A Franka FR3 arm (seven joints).
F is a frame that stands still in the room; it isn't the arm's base.
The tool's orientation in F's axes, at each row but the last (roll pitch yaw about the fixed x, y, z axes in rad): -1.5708 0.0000 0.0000; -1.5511 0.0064 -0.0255; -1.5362 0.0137 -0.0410; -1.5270 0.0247 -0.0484; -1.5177 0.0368 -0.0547; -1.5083 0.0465 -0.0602; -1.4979 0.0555 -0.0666; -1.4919 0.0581 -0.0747; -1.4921 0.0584 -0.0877; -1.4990 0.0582 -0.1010; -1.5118 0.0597 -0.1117; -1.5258 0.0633 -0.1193
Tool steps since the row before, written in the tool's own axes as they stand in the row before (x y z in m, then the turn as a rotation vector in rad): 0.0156 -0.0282 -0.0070 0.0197 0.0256 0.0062; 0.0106 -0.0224 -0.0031 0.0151 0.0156 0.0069; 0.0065 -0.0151 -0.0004 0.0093 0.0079 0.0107; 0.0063 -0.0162 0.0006 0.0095 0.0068 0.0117; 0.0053 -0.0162 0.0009 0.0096 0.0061 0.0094; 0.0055 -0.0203 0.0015 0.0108 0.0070 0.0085; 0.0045 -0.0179 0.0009 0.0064 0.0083 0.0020; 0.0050 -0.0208 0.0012 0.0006 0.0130 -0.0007; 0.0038 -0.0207 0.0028 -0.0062 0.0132 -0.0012; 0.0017 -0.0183 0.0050 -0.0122 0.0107 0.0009; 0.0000 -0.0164 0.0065 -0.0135 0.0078 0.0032; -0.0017 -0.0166 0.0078 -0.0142 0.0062 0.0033
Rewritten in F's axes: 0.0156 -0.0070 0.0282 0.0197 0.0062 -0.0256; 0.0106 -0.0038 0.0223 0.0152 0.0068 -0.0156; 0.0067 -0.0012 0.0150 0.0096 0.0106 -0.0077; 0.0067 -0.0004 0.0161 0.0099 0.0115 -0.0065; 0.0059 -0.0003 0.0160 0.0099 0.0092 -0.0059; 0.0064 -0.0002 0.0201 0.0110 0.0083 -0.0070; 0.0054 -0.0008 0.0176 0.0061 0.0022 -0.0085; 0.0062 -0.0009 0.0205 -0.0001 0.0003 -0.0130; 0.0051 0.0007 0.0206 -0.0070 0.0005 -0.0129; 0.0031 0.0034 0.0185 -0.0126 0.0029 -0.0099; 0.0016 0.0054 0.0167 -0.0134 0.0052 -0.0068; 0.0002 0.0071 0.0170 -0.0140 0.0053 -0.0051
